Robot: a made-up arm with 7 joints.
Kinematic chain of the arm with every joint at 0, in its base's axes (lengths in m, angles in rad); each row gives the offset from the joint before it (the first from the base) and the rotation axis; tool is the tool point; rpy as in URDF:
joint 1: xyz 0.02 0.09 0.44 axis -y
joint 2: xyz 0 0 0.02 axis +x
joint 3: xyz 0 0 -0.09 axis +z
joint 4: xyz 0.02 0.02 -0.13 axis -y
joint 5: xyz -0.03 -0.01 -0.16 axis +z
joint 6: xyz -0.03 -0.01 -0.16 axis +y
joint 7: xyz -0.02 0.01 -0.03 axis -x
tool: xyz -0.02 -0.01 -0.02 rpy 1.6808 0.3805 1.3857
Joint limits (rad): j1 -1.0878..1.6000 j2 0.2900..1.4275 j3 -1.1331..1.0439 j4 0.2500..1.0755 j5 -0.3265..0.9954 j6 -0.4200..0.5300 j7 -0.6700..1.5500
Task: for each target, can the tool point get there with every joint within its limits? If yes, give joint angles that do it. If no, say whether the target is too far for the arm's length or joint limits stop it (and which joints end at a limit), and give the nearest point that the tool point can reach.
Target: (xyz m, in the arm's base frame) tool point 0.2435 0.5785 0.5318
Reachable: yes | joints 0.7406 1.1441 0.6503 0.9300 0.6057 0.2013 1.1189
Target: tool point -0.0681 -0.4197 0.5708
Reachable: no: joint limits stop it (at a limit: joint 1, joint 2, joint 3, joint 4, joint 5, joint 6) | nearest point -0.3624 -0.0571 0.1747 | short by 0.612 m
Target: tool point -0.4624 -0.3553 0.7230
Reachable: no: too far | nearest point -0.3694 -0.0622 0.1725 | short by 0.631 m
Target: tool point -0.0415 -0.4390 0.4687
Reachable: no: joint limits stop it (at a limit: joint 1, joint 2, joint 3, joint 4, joint 5, joint 6) | nearest point -0.3626 -0.0573 0.1747 | short by 0.579 m
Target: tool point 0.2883 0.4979 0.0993
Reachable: yes | joints 0.5708 0.8326 -0.6826 0.3175 0.6137 -0.3066 -0.4780
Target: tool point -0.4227 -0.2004 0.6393
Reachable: no: joint limits stop it (at a limit: joint 1, joint 2, joint 3, joint 4, joint 5, joint 6) | nearest point -0.3660 -0.0602 0.1738 | short by 0.490 m
